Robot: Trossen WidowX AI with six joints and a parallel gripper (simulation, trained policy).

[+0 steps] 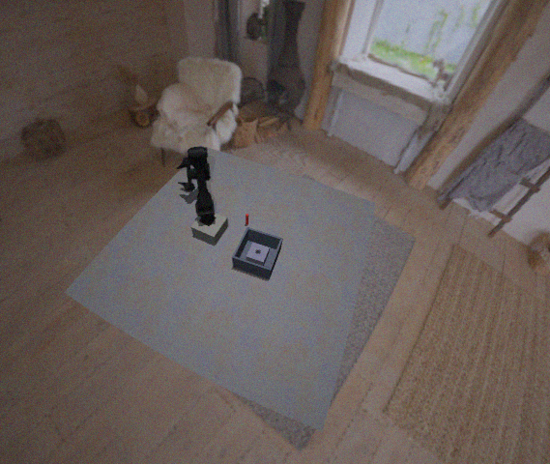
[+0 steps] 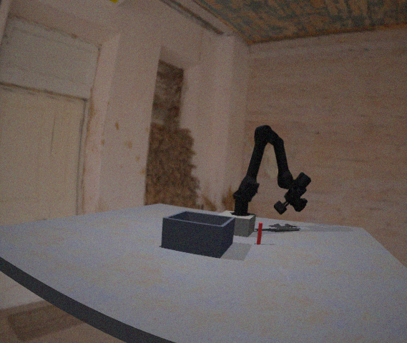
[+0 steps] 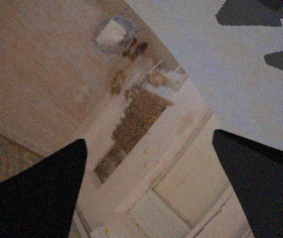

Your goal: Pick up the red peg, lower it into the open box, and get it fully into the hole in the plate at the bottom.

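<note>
The red peg is 50 cm ahead of my gripper tip, 8 cm below it and 3 cm to the right of it. The rest, counted from my gripper tip: light grey plate 65 cm ahead, 20 cm to the right, 8 cm below; then box 65 cm ahead, 20 cm to the right, 9 cm below.
</note>
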